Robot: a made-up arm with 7 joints. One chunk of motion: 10 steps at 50 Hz.
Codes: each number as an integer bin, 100 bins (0 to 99) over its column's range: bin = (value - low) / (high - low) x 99, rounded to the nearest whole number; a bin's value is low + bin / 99 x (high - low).
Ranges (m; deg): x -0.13..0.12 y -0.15..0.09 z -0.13..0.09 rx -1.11..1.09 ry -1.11..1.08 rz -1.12..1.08
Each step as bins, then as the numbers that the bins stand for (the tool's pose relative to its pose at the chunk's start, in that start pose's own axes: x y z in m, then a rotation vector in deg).
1 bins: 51 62 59 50 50 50
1 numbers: -0.0012 0.0003 0.0011 0.00 0.00 -0.01
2 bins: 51 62 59 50 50 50
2 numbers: -0.0012 0.0003 0.0011 0.00 0.00 -0.01
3 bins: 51 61 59 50 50 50
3 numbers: -0.0012 -0.0021 0.0011 0.00 0.00 -0.01
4 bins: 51 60 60 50 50 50
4 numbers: -0.0012 -0.0045 0.0033 0.00 0.00 -0.01
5 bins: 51 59 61 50 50 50
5 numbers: -0.0012 -0.0070 0.0056 0.00 0.00 -0.01
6 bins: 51 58 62 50 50 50
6 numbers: -0.0012 -0.0094 0.0078 0.00 0.00 -0.01
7 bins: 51 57 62 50 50 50
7 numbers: -0.0012 -0.0118 0.0078 0.00 0.00 -0.01
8 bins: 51 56 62 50 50 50
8 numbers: -0.0012 -0.0142 0.0078 0.00 0.00 -0.01
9 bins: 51 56 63 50 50 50
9 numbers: -0.0012 -0.0142 0.0100 0.00 0.00 -0.01
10 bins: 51 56 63 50 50 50
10 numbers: -0.0012 -0.0142 0.0100 0.00 0.00 -0.01
